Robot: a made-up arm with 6 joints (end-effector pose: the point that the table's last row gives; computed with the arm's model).
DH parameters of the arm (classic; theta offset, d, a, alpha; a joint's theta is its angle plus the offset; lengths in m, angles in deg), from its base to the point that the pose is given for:
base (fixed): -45.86 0 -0.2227 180
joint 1: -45.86 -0.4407 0.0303 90
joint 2: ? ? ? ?
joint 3: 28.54 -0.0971 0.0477 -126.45
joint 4: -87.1 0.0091 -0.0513 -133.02
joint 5: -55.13 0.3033 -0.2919 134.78
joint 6: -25 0.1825 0.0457 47.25
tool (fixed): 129.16 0.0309 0 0
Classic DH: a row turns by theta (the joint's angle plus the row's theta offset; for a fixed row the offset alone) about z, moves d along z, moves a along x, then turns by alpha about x.
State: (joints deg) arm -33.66 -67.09 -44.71 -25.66 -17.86 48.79
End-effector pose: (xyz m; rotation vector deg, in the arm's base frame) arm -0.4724 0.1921 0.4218 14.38 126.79 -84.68
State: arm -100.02 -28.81 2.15 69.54 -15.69 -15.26
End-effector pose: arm -0.3309 0.0250 0.3928 -100.54 139.87 -5.73
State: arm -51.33 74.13 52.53 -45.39 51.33 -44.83
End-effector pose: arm 0.3356 -0.0361 0.3899 -57.02 32.75 -100.69
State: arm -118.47 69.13 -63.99 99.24 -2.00 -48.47
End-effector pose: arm 0.0428 -0.0501 0.5638 142.11 9.22 63.87
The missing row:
joint 2: -25.19 -0.0723 -0.0449 -67.72
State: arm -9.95 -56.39 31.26 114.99 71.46 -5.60
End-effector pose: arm -0.4294 0.2060 0.2840 -20.90 165.61 -33.71
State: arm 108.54 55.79 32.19 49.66 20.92 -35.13
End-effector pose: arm -0.1180 -0.1200 0.6768 -60.16 -9.65 -138.45
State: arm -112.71 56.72 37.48 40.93 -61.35 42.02
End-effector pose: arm -0.2998 0.2583 0.3429 -1.79 57.89 -129.45
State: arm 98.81 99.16 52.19 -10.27 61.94 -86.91
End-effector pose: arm -0.6664 -0.0885 0.3438 -6.78 -71.42 61.86
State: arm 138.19 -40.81 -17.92 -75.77 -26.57 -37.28
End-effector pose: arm -0.0396 0.0585 0.7032 -75.66 -27.32 -142.22
